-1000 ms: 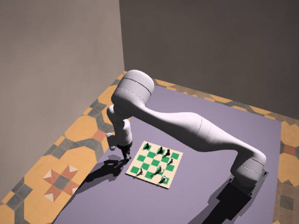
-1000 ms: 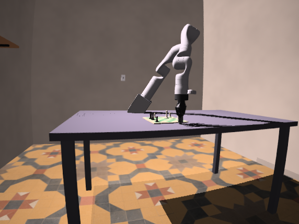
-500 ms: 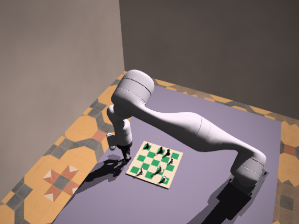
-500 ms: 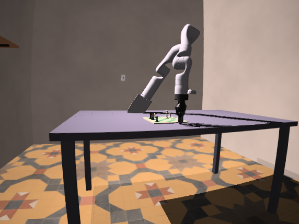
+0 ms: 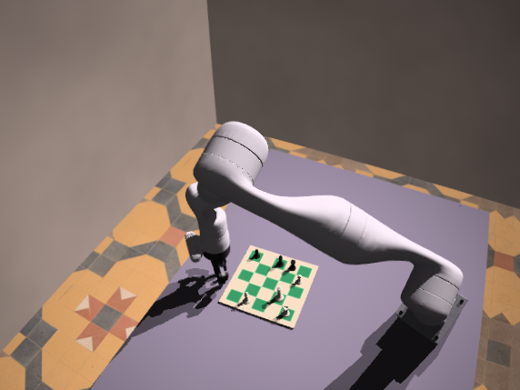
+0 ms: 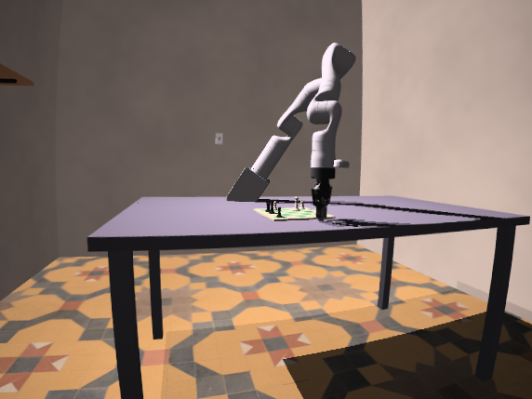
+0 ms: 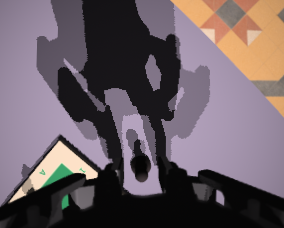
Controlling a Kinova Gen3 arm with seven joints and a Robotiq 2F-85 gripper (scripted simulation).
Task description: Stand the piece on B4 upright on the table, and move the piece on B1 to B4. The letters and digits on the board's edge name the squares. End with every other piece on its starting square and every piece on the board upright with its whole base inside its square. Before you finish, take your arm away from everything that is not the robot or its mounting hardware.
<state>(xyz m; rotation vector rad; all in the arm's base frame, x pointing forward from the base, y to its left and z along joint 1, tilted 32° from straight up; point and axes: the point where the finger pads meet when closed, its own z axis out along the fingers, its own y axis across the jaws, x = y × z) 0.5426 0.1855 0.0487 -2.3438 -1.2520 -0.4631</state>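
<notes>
The white piece is 11 cm behind my hand and 1 cm to the left of it. Also, from my hand: chessboard (12 cm behind, 7 cm to the right, 2 cm below).
</notes>
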